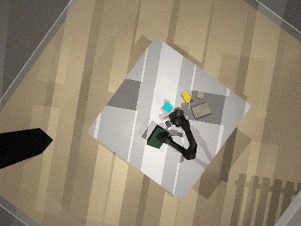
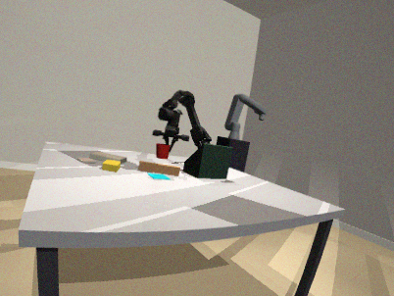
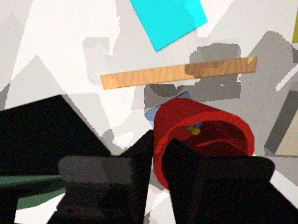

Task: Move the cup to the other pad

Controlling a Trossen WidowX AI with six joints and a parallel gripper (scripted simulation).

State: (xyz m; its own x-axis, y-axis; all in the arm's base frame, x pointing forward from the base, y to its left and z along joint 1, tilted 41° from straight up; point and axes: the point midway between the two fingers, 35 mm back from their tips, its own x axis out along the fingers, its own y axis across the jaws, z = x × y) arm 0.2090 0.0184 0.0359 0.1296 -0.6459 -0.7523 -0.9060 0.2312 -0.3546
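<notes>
Now: the cyan pad 120 mm to the left of my gripper tip, 110 mm below it and 70 mm ahead of it. Round my gripper tip: red cup (30 mm ahead, 20 mm to the right); pale blue pad (110 mm below, 50 mm to the right, 20 mm ahead); wooden bar (90 mm below, 50 mm ahead, 40 mm to the left).
</notes>
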